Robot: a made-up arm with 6 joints. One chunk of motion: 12 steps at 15 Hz.
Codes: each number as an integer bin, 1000 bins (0 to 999) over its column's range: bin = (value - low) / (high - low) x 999, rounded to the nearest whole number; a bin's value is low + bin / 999 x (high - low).
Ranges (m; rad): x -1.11..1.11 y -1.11..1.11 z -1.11..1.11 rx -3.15..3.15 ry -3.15..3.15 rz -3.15..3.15
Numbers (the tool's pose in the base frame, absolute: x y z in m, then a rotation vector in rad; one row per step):
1: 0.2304 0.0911 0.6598 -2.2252 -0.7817 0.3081
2: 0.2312 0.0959 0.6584 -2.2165 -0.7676 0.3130
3: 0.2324 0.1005 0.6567 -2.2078 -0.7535 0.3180
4: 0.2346 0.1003 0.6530 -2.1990 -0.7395 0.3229
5: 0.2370 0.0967 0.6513 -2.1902 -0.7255 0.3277
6: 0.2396 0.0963 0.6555 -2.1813 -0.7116 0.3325
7: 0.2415 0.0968 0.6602 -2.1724 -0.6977 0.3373
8: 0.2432 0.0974 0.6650 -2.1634 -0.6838 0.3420
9: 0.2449 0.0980 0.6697 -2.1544 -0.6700 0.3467
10: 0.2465 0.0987 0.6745 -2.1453 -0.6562 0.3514
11: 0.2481 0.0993 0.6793 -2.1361 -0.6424 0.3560
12: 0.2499 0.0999 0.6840 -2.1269 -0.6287 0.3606
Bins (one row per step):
1: 603 540 796 147 376 548
2: 604 543 796 148 378 549
3: 604 545 795 149 380 550
4: 605 545 793 151 382 551
5: 606 543 793 152 384 551
6: 607 543 794 154 387 552
7: 608 543 797 155 389 553
8: 609 543 799 156 391 554
9: 610 544 801 158 393 554
10: 610 544 803 159 395 555
11: 611 544 805 161 398 556
12: 612 544 807 162 400 557

